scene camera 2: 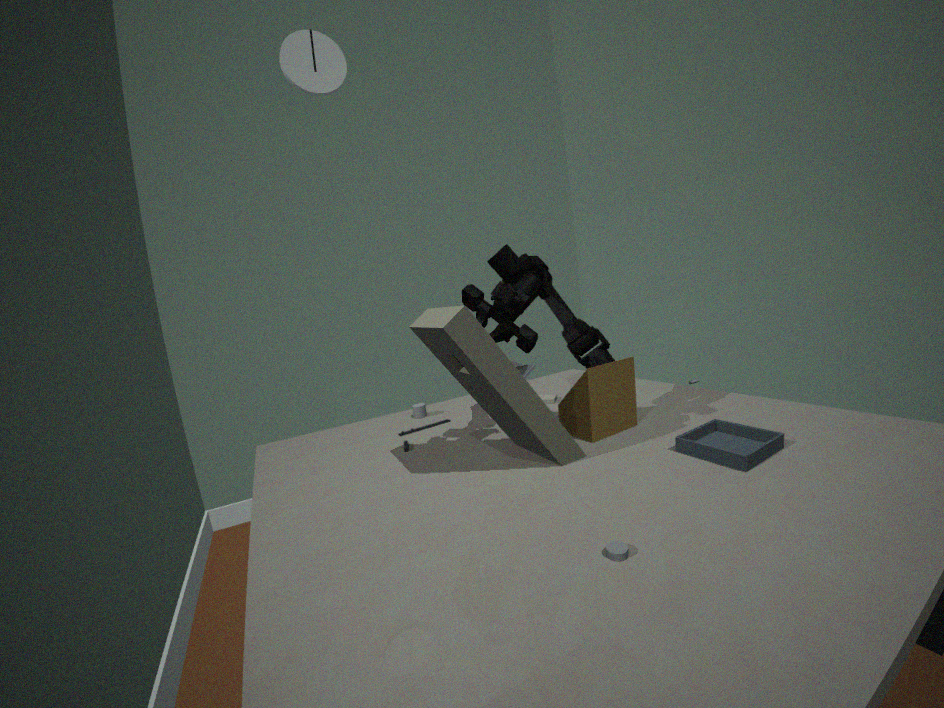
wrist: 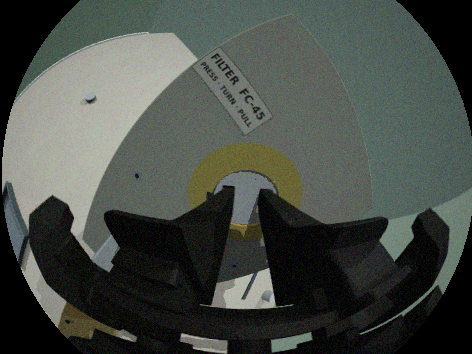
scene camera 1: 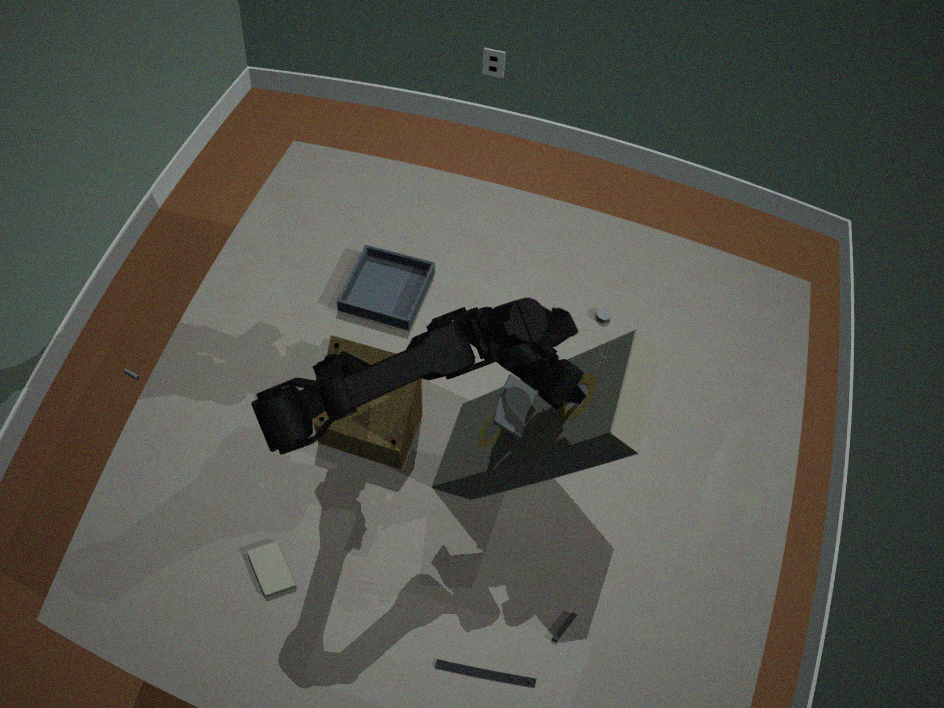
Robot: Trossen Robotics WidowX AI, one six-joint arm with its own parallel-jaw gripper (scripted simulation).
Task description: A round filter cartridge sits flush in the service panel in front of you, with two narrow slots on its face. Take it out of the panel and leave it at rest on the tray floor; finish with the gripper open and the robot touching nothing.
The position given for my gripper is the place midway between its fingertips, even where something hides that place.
Observation:
I see my gripper (scene camera 1: 583, 399), a round filter cartridge (wrist: 248, 183), a grey service panel (scene camera 1: 621, 373), a white block (scene camera 1: 270, 566) and a blue-grey tray (scene camera 1: 385, 286).
My gripper also shows in scene camera 2 (scene camera 2: 472, 346) and in the wrist view (wrist: 246, 191). The blue-grey tray shows as well in scene camera 2 (scene camera 2: 738, 446). Scene camera 2 does not show the round filter cartridge, which is hidden by the grey service panel.

